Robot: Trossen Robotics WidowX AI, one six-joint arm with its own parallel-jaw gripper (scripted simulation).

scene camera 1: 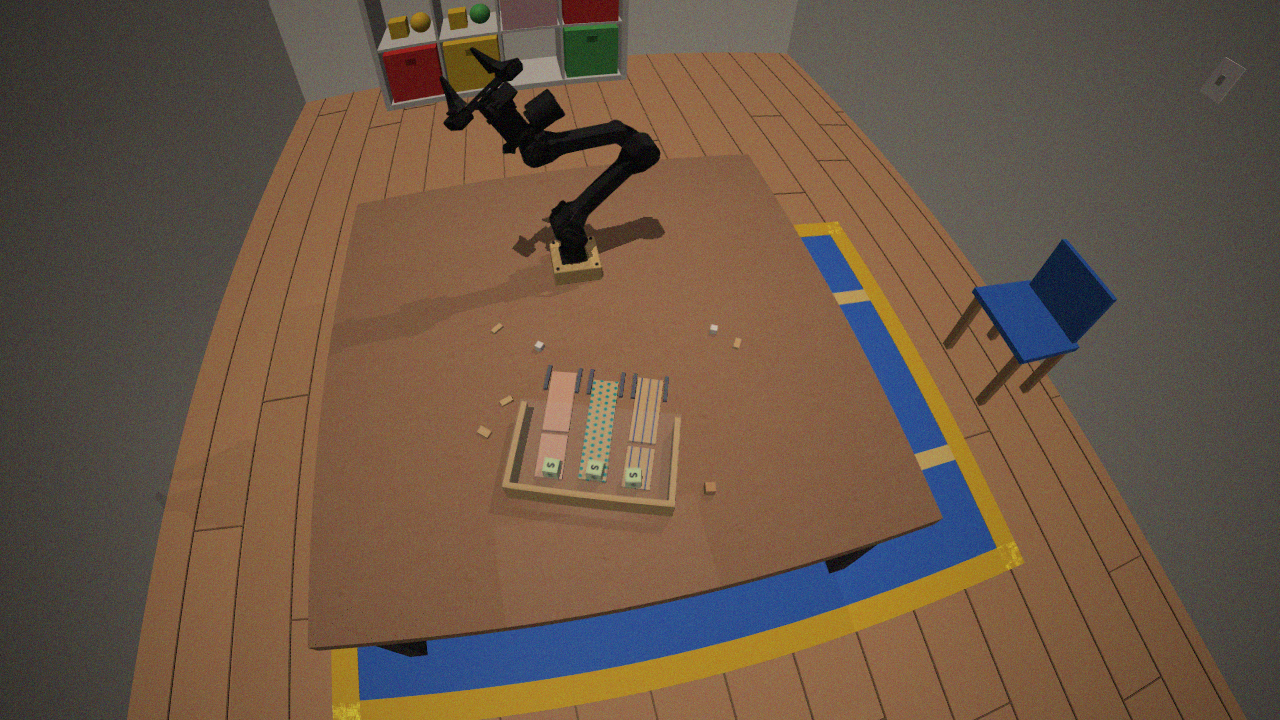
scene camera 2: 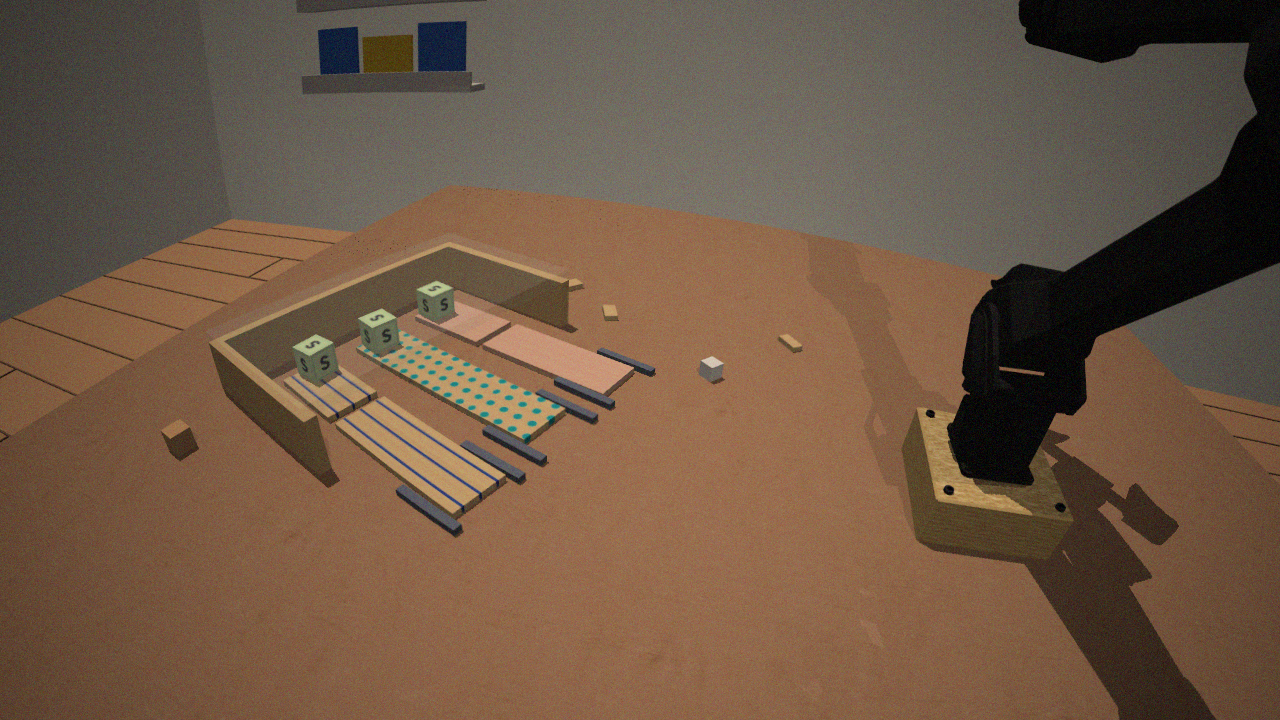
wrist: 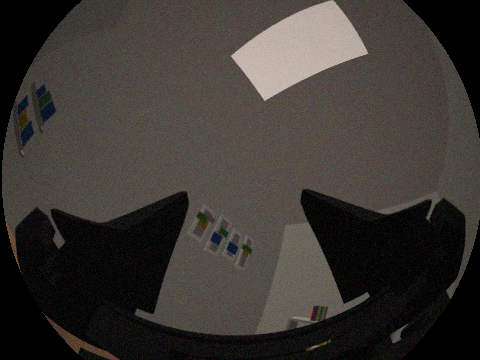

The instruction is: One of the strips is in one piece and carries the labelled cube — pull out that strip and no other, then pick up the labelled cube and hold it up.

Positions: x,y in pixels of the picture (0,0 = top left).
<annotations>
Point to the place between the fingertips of my gripper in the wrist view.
At 245,197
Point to a teal-dotted strip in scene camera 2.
522,415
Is my gripper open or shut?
Open.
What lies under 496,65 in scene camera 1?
My gripper.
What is my gripper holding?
Nothing.
</annotations>
